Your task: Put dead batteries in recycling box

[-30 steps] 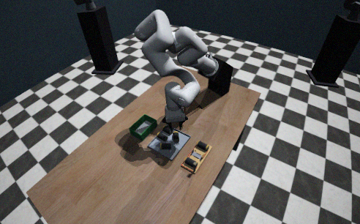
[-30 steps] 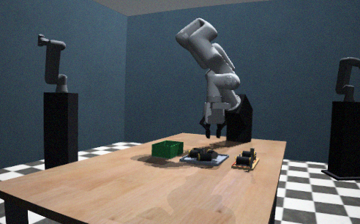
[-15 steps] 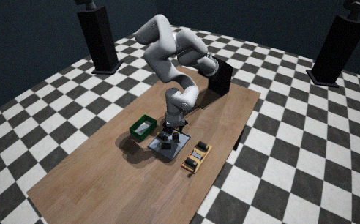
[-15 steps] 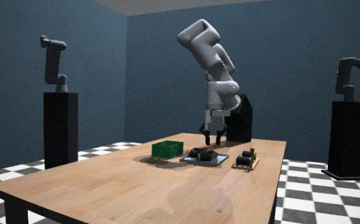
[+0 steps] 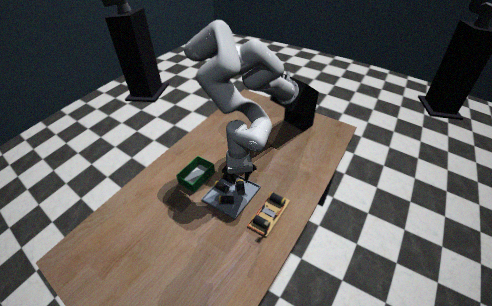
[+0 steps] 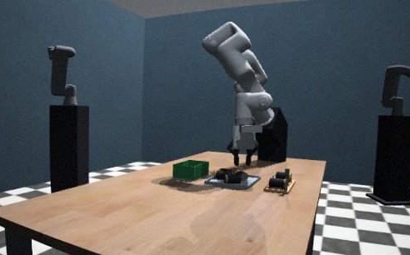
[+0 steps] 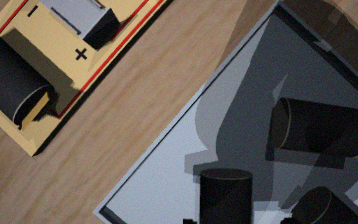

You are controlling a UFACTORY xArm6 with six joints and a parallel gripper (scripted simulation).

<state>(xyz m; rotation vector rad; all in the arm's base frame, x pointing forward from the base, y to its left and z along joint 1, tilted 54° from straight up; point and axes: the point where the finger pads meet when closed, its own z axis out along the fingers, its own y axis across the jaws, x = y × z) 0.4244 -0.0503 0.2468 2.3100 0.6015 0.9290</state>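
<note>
The grey tray is 3 cm ahead of my hand, 4 cm to the right of it and 8 cm below it. The rest, counted from my hand: green recycling box 4 cm behind, 22 cm to the right, 6 cm below.
</note>
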